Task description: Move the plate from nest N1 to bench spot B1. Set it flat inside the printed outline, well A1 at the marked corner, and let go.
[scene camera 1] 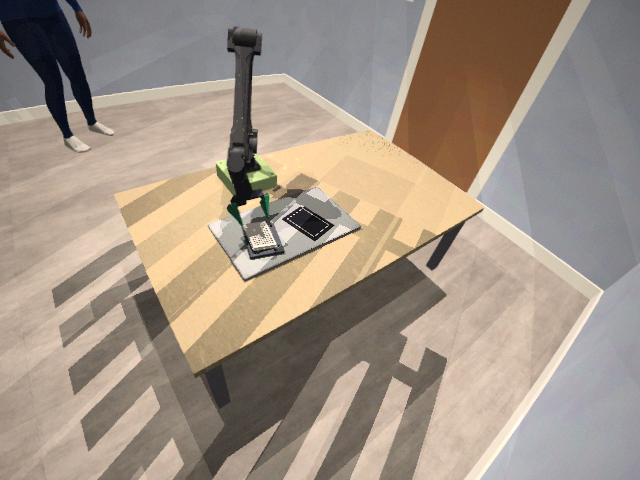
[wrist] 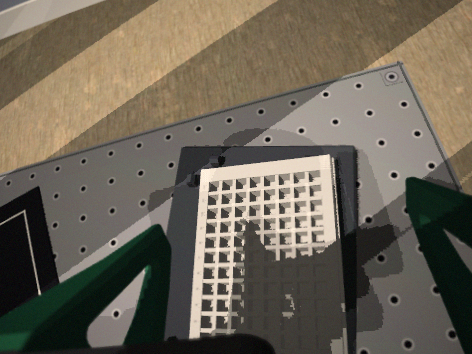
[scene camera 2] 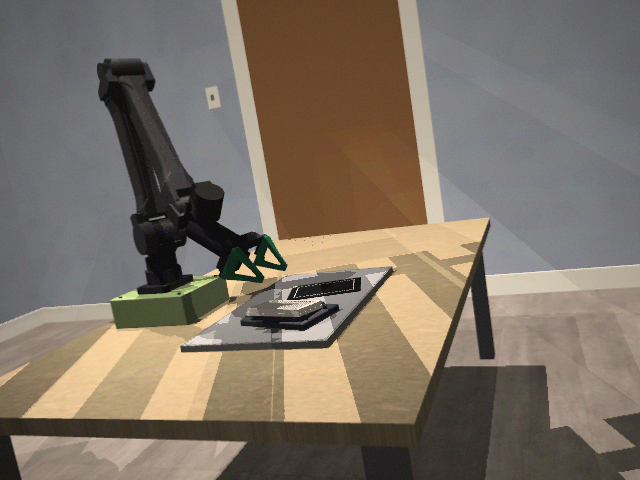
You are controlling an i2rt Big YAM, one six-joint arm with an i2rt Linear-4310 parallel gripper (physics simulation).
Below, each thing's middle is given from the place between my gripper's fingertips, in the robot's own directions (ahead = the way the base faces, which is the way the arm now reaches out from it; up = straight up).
Labels:
I see my gripper 8 cm above the white well plate point(scene camera 2: 281, 308) and 2 cm to the right of it. Also, from my hand: black pad with white printed outline point(scene camera 2: 347, 285): 23 cm to the left, 10 cm below; then dark grey block with pegs point(scene camera 2: 297, 323): 9 cm below, 3 cm to the left.

